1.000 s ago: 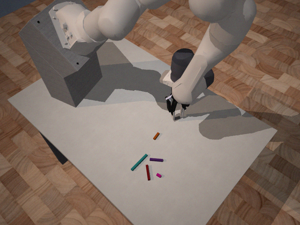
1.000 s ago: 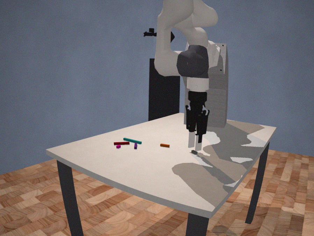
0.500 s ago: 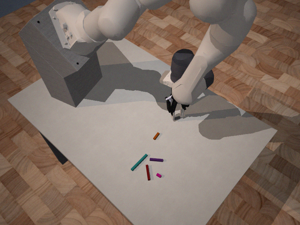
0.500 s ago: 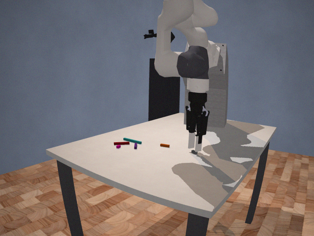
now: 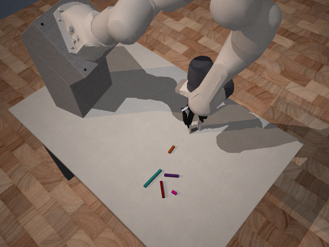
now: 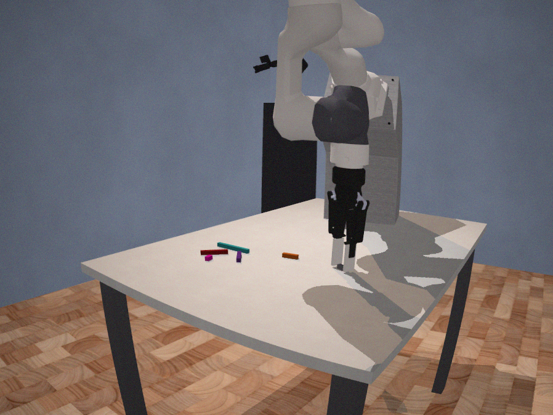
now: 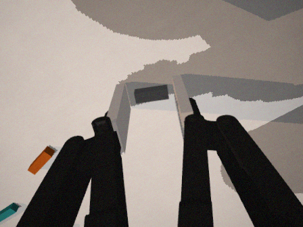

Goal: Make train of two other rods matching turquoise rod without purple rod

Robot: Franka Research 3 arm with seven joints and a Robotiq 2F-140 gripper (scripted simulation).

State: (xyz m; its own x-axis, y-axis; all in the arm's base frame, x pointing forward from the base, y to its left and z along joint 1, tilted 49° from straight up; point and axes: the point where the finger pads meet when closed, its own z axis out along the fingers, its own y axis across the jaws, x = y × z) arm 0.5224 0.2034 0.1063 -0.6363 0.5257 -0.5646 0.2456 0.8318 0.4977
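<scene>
Now: hand 30 mm above the grey rod. The rest, counted from my hand: turquoise rod: 300 mm to the right, 70 mm ahead, 30 mm below; purple rod: 230 mm to the right, 110 mm ahead, 30 mm below; orange rod: 150 mm to the right, 30 mm below, 10 mm ahead.
</scene>
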